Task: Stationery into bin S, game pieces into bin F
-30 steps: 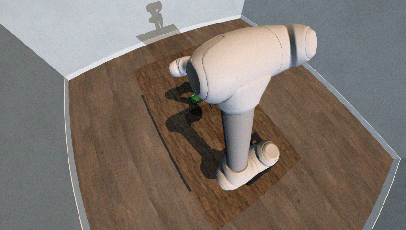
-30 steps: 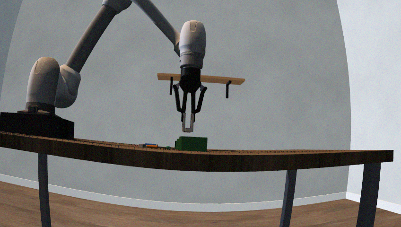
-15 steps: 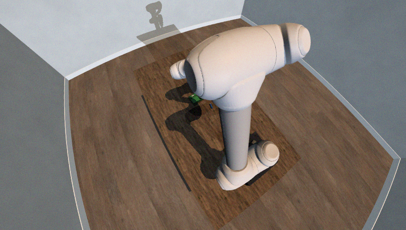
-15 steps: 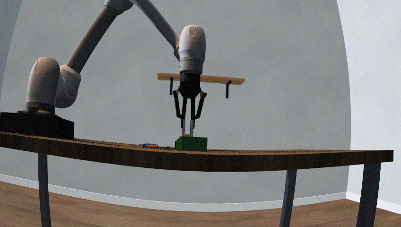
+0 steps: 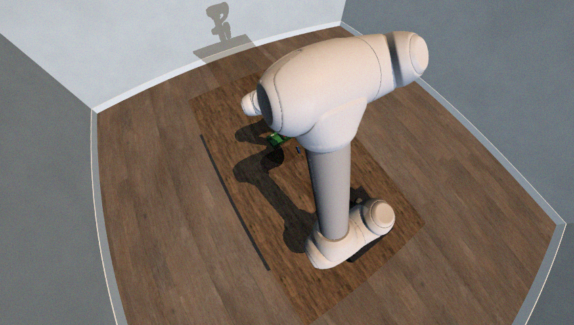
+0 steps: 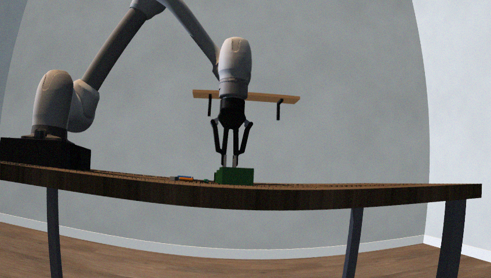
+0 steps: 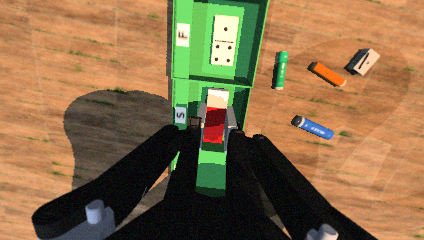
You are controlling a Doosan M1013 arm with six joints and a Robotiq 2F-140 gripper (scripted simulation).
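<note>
My gripper is now 30 mm above the green bin and 10 mm short of it. From my hand the other things lie so: white domino (80 mm to the right, 40 mm below); green cylinder (70 mm behind, 60 mm to the right, 50 mm below); red block (30 mm below, 10 mm to the right).
</note>
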